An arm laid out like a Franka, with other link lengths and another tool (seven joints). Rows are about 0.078 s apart.
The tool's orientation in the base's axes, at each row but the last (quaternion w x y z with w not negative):
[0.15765 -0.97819 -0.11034 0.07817]
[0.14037 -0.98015 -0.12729 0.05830]
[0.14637 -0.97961 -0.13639 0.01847]
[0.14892 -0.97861 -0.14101 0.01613]
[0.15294 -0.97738 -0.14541 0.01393]
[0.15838 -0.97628 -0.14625 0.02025]
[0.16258 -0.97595 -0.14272 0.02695]
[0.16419 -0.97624 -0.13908 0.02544]
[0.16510 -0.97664 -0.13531 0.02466]
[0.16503 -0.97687 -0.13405 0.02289]
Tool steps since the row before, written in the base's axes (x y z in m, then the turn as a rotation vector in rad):
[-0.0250 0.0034 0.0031 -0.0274 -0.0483 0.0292]
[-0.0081 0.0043 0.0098 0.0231 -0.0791 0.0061]
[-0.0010 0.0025 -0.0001 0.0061 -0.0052 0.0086]
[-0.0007 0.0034 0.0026 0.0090 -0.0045 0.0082]
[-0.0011 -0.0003 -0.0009 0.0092 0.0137 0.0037]
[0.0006 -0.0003 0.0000 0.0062 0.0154 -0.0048]
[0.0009 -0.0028 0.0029 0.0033 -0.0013 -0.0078]
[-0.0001 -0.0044 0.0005 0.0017 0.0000 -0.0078]
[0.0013 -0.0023 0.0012 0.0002 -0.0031 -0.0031]
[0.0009 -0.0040 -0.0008 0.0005 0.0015 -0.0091]
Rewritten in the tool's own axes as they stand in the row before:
[-0.0236 -0.0089 0.0028 -0.0415 0.0300 -0.0363]
[-0.0074 -0.0087 -0.0070 0.0007 0.0770 -0.0299]
[-0.0003 -0.0025 0.0009 0.0045 0.0039 -0.0102]
[0.0003 -0.0041 -0.0015 0.0075 0.0041 -0.0098]
[-0.0012 0.0002 0.0008 0.0128 -0.0110 -0.0001]
[0.0005 0.0004 -0.0001 0.0104 -0.0107 0.0087]
[0.0000 0.0018 -0.0037 0.0028 0.0046 0.0066]
[-0.0013 0.0038 -0.0018 0.0017 0.0030 0.0072]
[0.0006 0.0020 -0.0020 -0.0006 0.0039 0.0019]
[-0.0002 0.0041 -0.0006 0.0009 0.0018 0.0090]

